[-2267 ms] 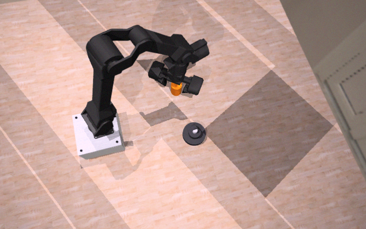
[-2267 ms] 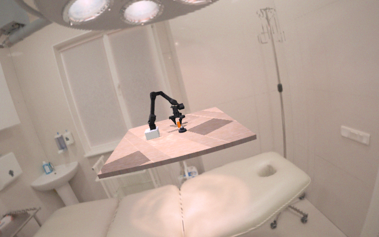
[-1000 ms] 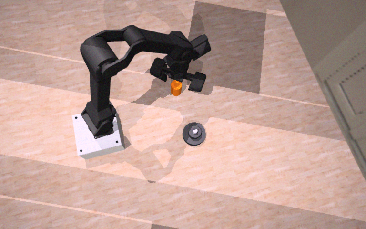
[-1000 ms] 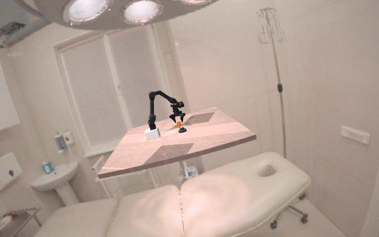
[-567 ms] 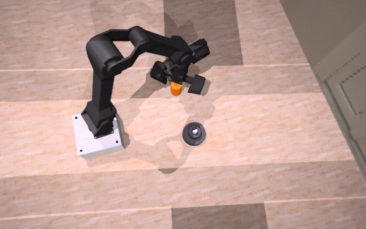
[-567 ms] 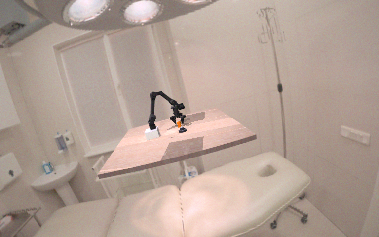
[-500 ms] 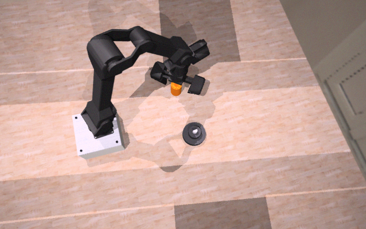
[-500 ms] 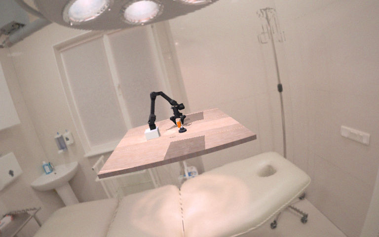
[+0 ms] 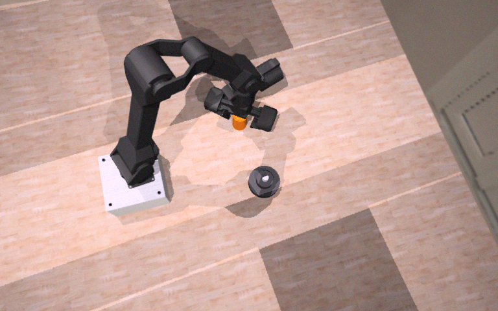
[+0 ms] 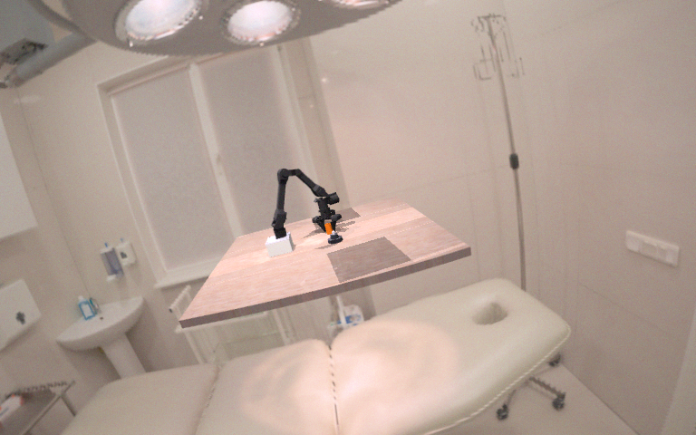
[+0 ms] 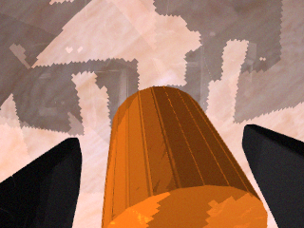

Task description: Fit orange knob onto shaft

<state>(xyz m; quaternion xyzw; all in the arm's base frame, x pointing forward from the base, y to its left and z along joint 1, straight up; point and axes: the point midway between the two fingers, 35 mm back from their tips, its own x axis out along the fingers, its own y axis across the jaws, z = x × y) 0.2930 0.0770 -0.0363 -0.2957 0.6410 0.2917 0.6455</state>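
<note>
Now: gripper tip 19 cm to the left of the round pedestal and 2 cm below it. Round my gripper tip: orange knob: 3 cm above.
</note>
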